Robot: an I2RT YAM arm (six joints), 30 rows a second.
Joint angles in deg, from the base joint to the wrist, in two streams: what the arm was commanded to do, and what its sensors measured. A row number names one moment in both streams.
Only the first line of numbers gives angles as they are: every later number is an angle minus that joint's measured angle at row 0.
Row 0, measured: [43.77 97.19 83.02 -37.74 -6.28 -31.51]
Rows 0 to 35, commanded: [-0.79 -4.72 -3.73 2.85 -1.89 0.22]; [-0.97 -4.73 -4.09 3.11 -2.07 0.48]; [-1.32 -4.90 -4.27 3.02 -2.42 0.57]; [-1.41 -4.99 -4.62 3.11 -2.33 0.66]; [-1.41 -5.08 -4.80 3.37 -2.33 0.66]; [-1.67 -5.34 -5.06 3.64 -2.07 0.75]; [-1.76 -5.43 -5.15 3.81 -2.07 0.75]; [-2.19 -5.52 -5.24 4.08 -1.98 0.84]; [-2.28 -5.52 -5.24 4.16 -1.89 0.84]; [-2.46 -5.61 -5.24 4.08 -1.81 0.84]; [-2.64 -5.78 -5.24 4.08 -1.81 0.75]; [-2.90 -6.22 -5.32 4.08 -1.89 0.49]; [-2.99 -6.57 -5.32 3.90 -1.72 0.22]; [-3.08 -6.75 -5.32 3.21 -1.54 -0.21]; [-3.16 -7.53 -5.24 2.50 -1.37 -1.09]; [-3.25 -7.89 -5.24 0.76 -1.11 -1.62]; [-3.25 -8.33 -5.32 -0.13 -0.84 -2.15]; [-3.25 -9.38 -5.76 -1.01 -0.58 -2.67]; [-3.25 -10.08 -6.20 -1.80 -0.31 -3.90]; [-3.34 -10.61 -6.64 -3.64 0.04 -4.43]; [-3.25 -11.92 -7.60 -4.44 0.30 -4.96]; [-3.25 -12.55 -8.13 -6.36 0.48 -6.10]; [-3.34 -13.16 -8.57 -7.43 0.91 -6.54]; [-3.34 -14.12 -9.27 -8.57 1.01 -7.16]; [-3.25 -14.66 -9.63 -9.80 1.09 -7.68]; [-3.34 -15.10 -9.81 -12.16 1.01 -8.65]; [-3.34 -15.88 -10.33 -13.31 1.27 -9.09]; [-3.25 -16.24 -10.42 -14.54 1.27 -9.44]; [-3.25 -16.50 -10.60 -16.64 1.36 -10.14]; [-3.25 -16.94 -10.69 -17.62 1.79 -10.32]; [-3.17 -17.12 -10.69 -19.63 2.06 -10.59]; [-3.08 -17.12 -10.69 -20.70 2.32 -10.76]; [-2.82 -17.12 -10.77 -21.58 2.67 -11.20]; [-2.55 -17.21 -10.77 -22.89 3.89 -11.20]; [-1.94 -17.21 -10.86 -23.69 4.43 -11.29]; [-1.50 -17.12 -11.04 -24.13 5.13 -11.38]
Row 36, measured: [-2.80 -15.37 -10.66 -18.86 2.47 -9.44]
